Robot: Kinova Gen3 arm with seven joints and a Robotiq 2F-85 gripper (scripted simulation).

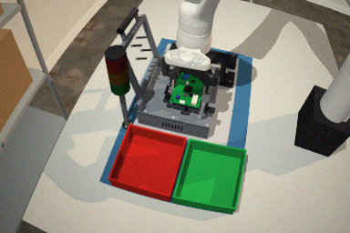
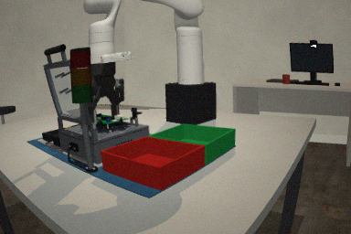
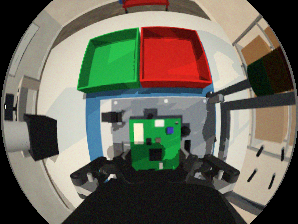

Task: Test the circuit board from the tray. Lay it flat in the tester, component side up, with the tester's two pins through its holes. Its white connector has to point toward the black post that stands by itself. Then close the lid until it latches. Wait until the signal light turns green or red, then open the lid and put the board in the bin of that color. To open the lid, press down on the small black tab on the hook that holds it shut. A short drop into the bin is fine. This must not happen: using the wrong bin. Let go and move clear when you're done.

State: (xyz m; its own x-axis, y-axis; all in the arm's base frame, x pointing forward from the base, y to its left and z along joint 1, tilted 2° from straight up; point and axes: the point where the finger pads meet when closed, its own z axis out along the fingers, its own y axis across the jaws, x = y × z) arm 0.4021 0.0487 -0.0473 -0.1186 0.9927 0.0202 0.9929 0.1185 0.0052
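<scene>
Right now my hand is right at the green circuit board. Round my hand: tester lid 130 mm ahead, 100 mm above, 20 mm to the left; then green bin 190 mm to the left, 130 mm behind, 70 mm below; then red bin 210 mm to the left, 70 mm below, 20 mm ahead.
</scene>
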